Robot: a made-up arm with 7 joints.
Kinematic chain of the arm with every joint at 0, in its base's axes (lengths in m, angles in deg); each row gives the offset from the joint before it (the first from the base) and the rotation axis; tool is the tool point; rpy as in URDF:
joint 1: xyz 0 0 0.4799 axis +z
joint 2: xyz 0 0 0 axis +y
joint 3: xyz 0 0 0.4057 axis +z
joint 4: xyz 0.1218 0 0 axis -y
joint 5: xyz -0.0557 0 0.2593 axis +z
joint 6: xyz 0 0 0 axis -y
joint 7: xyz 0.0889 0 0 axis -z
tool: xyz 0 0 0 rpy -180 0 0
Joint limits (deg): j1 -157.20..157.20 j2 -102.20..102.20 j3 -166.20..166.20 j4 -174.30..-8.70 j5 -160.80..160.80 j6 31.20..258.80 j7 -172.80..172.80
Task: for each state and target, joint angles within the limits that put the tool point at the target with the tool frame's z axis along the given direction. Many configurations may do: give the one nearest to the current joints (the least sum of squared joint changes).
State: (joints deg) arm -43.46 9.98 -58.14 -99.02 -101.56 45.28 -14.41
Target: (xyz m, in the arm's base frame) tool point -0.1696 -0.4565 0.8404 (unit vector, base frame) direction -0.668 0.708 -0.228
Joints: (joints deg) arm -52.78 5.88 -58.20 -100.52 -65.16 70.09 -14.41
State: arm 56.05 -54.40 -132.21 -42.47 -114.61 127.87 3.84
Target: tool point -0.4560 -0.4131 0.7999 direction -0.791 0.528 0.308
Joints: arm 27.36 -22.84 -160.70 -78.44 -116.95 95.99 3.84
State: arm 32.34 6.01 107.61 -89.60 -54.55 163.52 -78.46
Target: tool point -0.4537 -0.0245 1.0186 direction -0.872 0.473 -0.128
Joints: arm 41.55 -10.21 124.38 -76.07 -37.98 157.82 -78.46
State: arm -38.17 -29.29 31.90 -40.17 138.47 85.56 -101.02
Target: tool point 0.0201 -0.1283 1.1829 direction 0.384 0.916 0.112
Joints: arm -48.41 -27.57 -13.91 -73.62 118.96 64.57 -101.02
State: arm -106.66 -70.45 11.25 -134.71 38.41 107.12 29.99
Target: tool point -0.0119 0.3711 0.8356 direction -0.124 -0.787 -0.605
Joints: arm -106.96 -101.76 -15.45 -116.74 -5.82 67.51 29.99
